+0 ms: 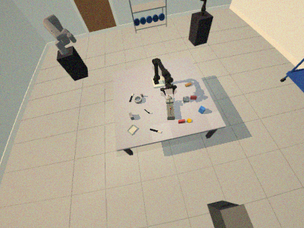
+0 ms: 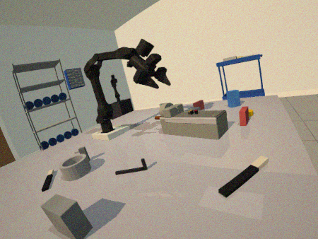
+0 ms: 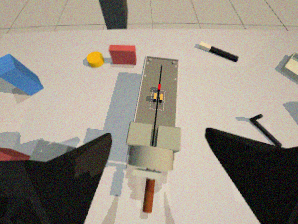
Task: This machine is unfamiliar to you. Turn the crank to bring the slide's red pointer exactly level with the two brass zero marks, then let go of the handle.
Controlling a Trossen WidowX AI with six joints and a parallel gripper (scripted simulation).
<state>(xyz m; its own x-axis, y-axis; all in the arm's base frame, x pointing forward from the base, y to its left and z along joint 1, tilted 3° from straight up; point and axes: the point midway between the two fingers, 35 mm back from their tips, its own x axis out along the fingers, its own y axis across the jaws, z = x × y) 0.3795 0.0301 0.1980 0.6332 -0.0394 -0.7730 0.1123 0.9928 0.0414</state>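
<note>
My gripper tip is now 14 cm above the brown crank handle, 8 cm past it and 2 cm to the right of it. Round my gripper tip: yellow disc (31 cm ahead, 19 cm below, 13 cm to the left); then red pointer (12 cm below, 12 cm ahead, 4 cm to the right); then black l-shaped piece (30 cm to the right, 19 cm below, 2 cm ahead).
</note>
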